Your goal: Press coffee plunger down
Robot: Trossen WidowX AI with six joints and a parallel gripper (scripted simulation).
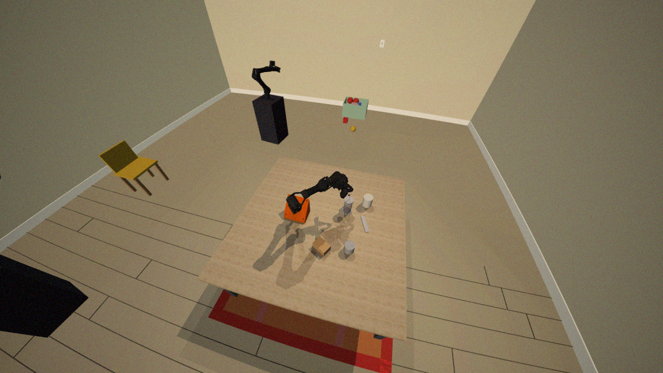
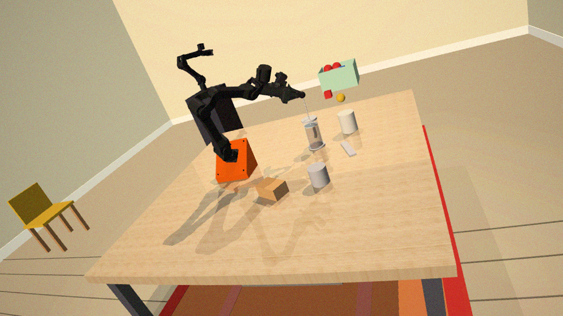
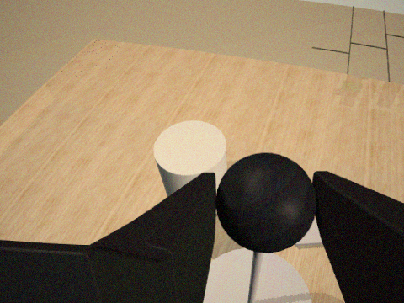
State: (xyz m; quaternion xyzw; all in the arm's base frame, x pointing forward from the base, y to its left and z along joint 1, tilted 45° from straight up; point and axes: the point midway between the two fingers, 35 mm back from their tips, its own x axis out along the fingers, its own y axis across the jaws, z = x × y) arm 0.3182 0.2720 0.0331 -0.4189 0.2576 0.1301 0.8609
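Now: the coffee press 1 cm behind my gripper tip, 1 cm to the left of it and 13 cm below it. Round my gripper tip: grey cylinder 10 cm ahead, 33 cm to the right, 23 cm below.
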